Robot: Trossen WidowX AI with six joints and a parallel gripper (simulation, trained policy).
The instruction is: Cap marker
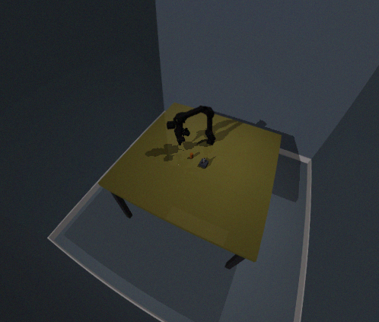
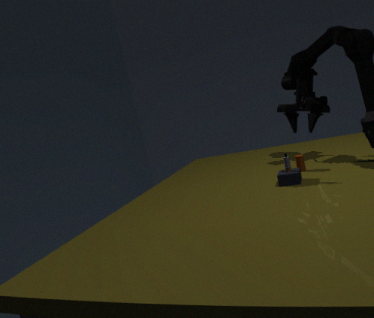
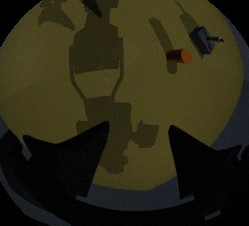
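Right now my gripper tip is 13 cm to the right of the orange cap, 8 cm above it and 2 cm short of it. Also, from my gripper tip: holder block 26 cm to the left, 9 cm below, 4 cm ahead; marker 26 cm to the left, 4 cm below, 4 cm ahead.
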